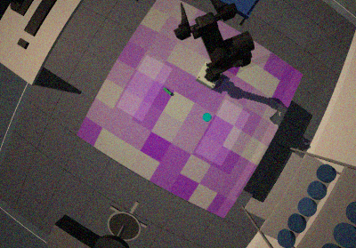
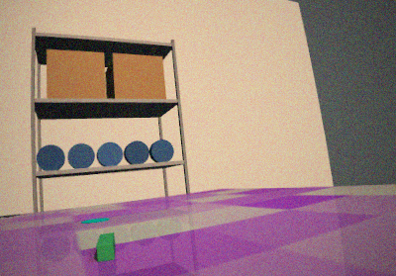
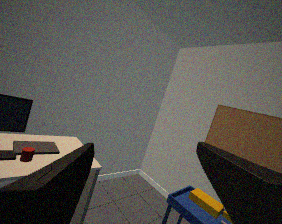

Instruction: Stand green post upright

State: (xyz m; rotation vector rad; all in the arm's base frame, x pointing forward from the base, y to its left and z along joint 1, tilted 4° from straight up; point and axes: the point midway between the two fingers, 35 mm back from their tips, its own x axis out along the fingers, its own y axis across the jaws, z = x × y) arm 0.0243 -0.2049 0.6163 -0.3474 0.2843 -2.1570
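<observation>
Right now the green post is 700 mm below my gripper tip and 220 mm ahead of it. From my gripper tip the other things lie so: cyan circle: 710 mm below, 330 mm to the left, 230 mm ahead.
</observation>
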